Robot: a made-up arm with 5 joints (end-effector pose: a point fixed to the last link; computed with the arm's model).
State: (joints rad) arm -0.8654 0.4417 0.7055 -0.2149 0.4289
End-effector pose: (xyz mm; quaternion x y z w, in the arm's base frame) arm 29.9 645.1 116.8 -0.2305 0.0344 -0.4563 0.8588
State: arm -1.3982 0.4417 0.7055 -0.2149 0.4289
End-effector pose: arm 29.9 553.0 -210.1 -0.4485 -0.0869 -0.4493 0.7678
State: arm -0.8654 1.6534 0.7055 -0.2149 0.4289
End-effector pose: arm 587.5 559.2 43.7 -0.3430 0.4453 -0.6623 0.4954
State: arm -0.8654 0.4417 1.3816 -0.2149 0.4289
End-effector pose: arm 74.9 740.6 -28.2 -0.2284 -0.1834 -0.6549 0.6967
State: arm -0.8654 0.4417 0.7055 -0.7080 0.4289
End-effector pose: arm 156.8 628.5 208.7 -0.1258 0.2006 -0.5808 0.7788
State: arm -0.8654 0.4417 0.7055 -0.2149 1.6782
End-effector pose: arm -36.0 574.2 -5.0 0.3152 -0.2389 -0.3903 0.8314
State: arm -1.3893 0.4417 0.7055 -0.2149 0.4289
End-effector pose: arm 29.9 555.9 -205.2 -0.4450 -0.0849 -0.4496 0.7698
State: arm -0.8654 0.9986 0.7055 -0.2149 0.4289
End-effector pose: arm 302.2 671.7 139.5 -0.2957 0.2344 -0.5773 0.7241
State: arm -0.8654 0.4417 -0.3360 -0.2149 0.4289
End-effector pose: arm 162.7 451.0 247.8 -0.1836 0.3538 -0.0591 0.9152
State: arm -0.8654 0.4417 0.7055 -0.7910 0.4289
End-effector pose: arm 178.2 618.5 221.4 -0.1072 0.2277 -0.5985 0.7606
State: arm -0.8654 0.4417 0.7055 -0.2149 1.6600
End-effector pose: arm -36.1 574.5 -2.7 0.3077 -0.2353 -0.3924 0.8342
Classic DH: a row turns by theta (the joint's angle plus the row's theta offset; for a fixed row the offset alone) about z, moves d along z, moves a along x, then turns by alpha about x. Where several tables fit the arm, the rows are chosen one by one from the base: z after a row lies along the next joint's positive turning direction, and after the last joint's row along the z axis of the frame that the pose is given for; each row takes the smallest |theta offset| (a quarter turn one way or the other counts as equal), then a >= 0, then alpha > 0; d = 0 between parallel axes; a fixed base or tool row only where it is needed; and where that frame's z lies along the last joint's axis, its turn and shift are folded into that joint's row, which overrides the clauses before.
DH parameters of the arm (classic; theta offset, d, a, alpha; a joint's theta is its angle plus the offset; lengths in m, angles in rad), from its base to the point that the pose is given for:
base (fixed): 1.5708 0.122 0 1.5708
joint 1: 1.5708 0.2273 0.0289 1.5708
joint 2: -1.5708 0.4375 0.1046 1.5708
joint 3: 0 -0.1315 -0.0587 1.5708
joint 4: -1.5708 0.0645 0.0877 1.5708
joint 5: 1.5708 -0.2909 0.0894 1.5708
tool (fixed): 1.5708 0.0985 0 0

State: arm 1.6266 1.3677 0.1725 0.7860 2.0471
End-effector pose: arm 80.0 -265.4 456.5 -0.9408 -0.2709 0.0996 0.1778
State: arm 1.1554 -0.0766 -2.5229 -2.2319 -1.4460
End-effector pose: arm -222.3 39.7 807.8 -0.8828 -0.2999 0.3613 0.0165
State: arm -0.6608 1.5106 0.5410 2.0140 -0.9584
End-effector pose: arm -4.9 418.3 -14.4 -0.8566 -0.2449 0.0147 0.4538
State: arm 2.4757 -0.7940 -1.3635 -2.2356 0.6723
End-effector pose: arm 126.0 -774.2 292.7 0.5854 0.2902 0.4238 0.6273
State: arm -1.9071 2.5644 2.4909 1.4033 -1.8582
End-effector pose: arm 126.5 -43.5 -365.2 -0.0119 -0.1846 -0.3759 0.9080
